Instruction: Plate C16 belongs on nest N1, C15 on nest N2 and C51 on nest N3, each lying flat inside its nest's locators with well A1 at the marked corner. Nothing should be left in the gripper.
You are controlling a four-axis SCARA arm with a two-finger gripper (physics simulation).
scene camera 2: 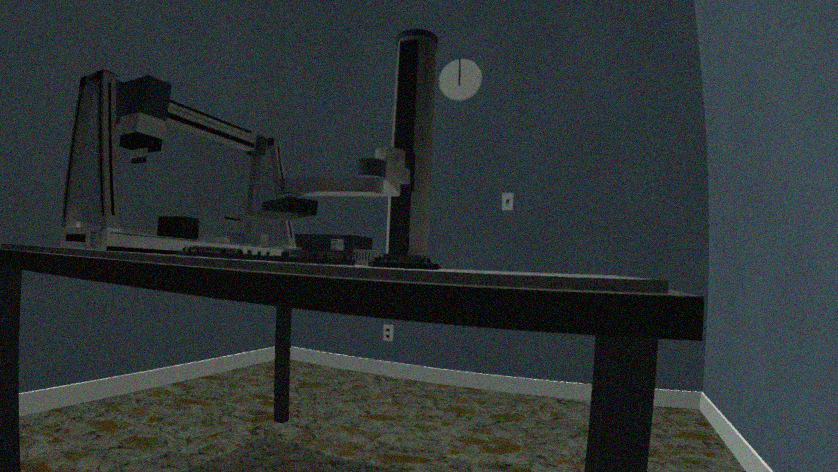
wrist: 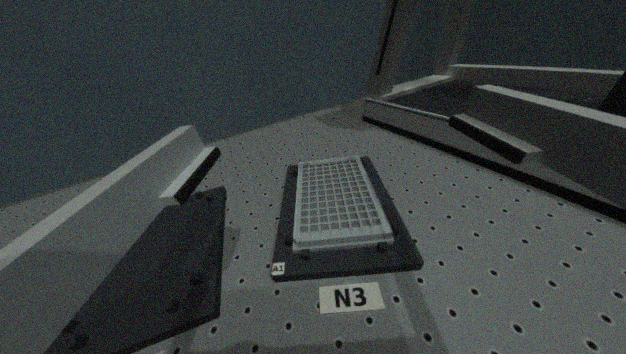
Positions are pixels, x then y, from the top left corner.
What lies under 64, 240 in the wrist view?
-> My gripper.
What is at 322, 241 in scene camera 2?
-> A low black unit.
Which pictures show my gripper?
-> Scene camera 2 and the wrist view: all of them.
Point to a dark nest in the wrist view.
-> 402, 256
